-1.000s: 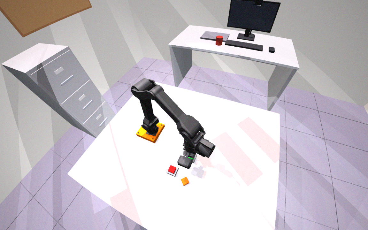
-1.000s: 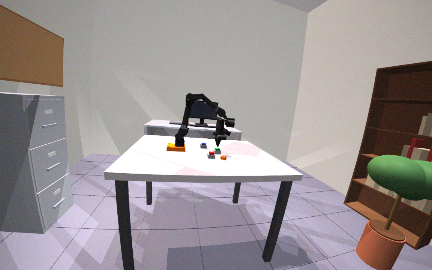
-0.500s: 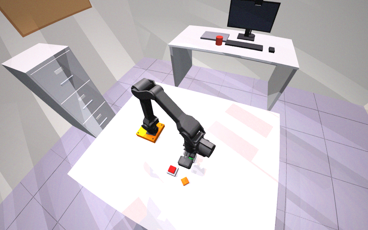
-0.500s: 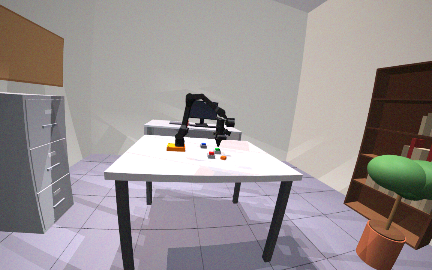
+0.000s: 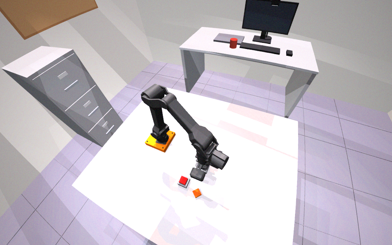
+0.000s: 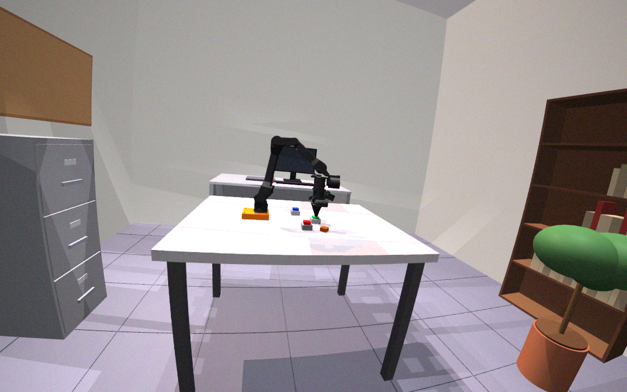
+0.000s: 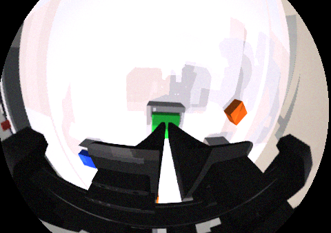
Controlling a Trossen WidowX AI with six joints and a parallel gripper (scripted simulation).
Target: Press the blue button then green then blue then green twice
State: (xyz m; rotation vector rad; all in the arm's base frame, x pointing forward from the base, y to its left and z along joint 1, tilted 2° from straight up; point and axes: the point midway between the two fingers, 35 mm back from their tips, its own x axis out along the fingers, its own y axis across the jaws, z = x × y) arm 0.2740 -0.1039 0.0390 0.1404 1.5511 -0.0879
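My gripper tip is 1 cm above the green button. Round my gripper tip: blue button: 7 cm behind, 15 cm to the left; small orange block: 13 cm to the right, 2 cm below; red button: 8 cm behind, 9 cm to the right.
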